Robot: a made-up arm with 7 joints. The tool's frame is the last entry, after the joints.
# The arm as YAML. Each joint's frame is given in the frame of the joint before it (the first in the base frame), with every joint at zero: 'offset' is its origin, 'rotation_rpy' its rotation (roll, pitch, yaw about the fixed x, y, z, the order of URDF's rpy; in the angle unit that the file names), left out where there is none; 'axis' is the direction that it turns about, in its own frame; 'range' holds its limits. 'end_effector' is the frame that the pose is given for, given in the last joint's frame.
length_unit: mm
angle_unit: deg
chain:
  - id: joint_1
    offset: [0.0, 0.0, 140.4]
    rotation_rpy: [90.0, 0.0, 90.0]
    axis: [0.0, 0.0, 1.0]
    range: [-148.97, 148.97]
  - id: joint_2
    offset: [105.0, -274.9, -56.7]
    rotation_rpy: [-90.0, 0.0, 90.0]
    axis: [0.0, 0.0, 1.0]
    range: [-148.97, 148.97]
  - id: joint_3
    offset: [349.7, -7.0, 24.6]
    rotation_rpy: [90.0, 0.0, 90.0]
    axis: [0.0, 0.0, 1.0]
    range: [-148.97, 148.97]
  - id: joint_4
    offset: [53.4, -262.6, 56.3]
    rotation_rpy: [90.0, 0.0, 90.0]
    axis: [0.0, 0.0, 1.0]
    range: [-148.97, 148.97]
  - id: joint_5
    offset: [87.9, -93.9, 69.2]
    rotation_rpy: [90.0, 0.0, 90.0]
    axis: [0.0, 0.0, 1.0]
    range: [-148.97, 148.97]
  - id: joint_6
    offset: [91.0, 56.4, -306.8]
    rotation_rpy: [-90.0, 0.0, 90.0]
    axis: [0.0, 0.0, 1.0]
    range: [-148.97, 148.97]
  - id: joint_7
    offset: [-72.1, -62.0, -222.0]
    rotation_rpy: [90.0, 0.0, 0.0]
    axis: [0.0, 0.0, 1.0]
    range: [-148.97, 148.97]
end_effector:
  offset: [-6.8, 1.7, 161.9]
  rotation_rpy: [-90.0, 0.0, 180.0]
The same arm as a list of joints. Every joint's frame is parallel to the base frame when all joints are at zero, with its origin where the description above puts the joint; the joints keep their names.
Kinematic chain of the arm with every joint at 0, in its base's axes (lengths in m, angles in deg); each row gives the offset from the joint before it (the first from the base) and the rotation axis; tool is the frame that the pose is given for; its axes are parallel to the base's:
joint_1: xyz 0 0 0.1404 axis +x
joint_2: xyz -0.0567 0.105 -0.2749 axis -y
joint_3: xyz 0.007 -0.0246 0.3497 axis +z
joint_4: xyz -0.0534 0.2626 0.0563 axis -x
joint_5: xyz -0.0692 -0.0879 -0.0939 axis -y
joint_6: xyz -0.0564 0.3068 0.091 axis -z
joint_7: xyz 0.0721 -0.062 0.222 axis -y
tool: xyz 0.0068 -0.1619 -0.0017
Joint limits (deg, base to tool): -148.97..148.97 -148.97..148.97 -148.97..148.97 -148.97..148.97 -148.97..148.97 -148.97..148.97 -148.97..148.97

